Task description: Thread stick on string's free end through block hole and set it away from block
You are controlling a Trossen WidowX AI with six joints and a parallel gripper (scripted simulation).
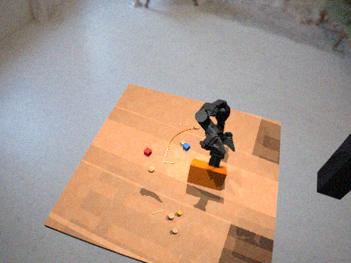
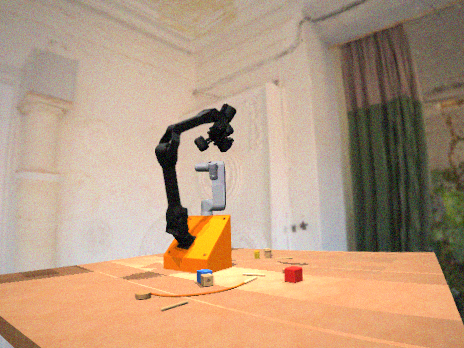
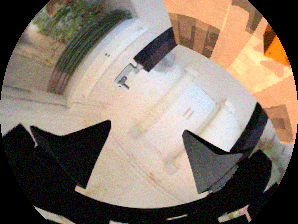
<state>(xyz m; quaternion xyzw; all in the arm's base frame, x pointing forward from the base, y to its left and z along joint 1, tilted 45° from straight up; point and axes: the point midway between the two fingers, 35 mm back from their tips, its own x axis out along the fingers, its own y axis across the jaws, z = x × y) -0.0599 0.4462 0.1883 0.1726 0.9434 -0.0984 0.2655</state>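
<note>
The blue cube lies 53 cm below my gripper tip, 34 cm to the right of it and 27 cm ahead of it. Also, from my gripper tip: small wooden block (53 cm below, 36 cm to the right, 30 cm ahead); thin wooden stick (55 cm below, 39 cm ahead, 27 cm to the right); yellow piece (53 cm below, 15 cm ahead, 13 cm to the left).
</note>
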